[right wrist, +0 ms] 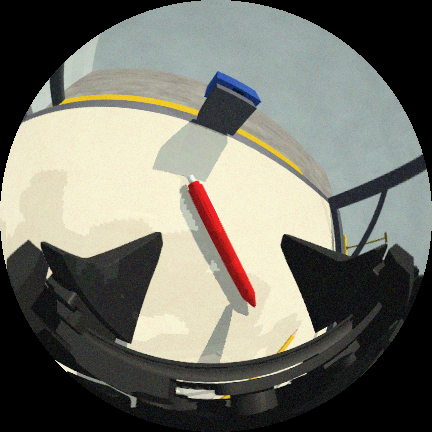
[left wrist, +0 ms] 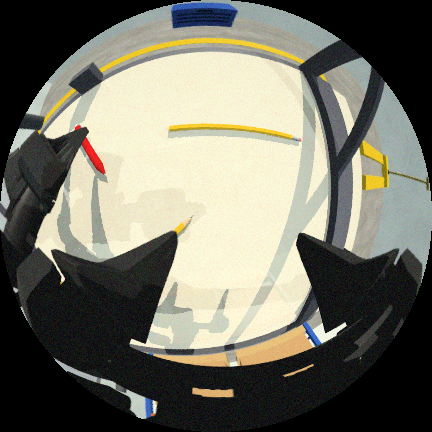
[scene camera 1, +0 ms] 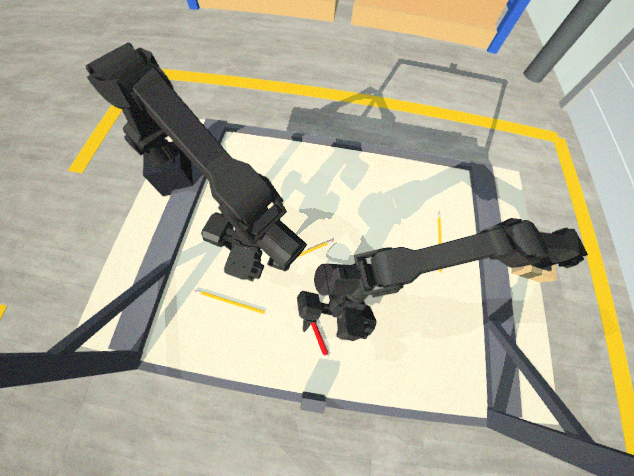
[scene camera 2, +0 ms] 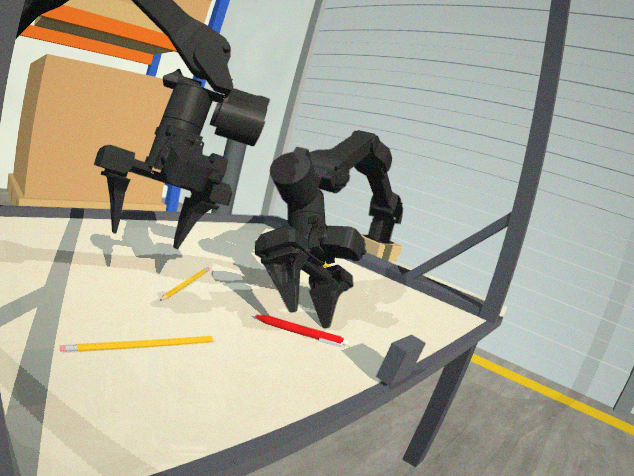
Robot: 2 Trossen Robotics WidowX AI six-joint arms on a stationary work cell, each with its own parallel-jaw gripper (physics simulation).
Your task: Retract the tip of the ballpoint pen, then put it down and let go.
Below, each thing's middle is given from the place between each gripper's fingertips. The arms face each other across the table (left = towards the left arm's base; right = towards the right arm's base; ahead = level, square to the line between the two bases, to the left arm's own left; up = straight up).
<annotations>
The red ballpoint pen [scene camera 2: 324, 337] lies 12 cm behind my left hand, 19 cm to the right of it and 8 cm below it. The rest, counted from my left hand: dark block [scene camera 2: 402, 356]: 27 cm behind, 22 cm to the right, 6 cm below.
My right hand is 10 mm to the right of the red ballpoint pen and 20 mm above it. Round my right hand: dark block 140 mm behind, 20 mm to the right, 10 mm above.
</annotations>
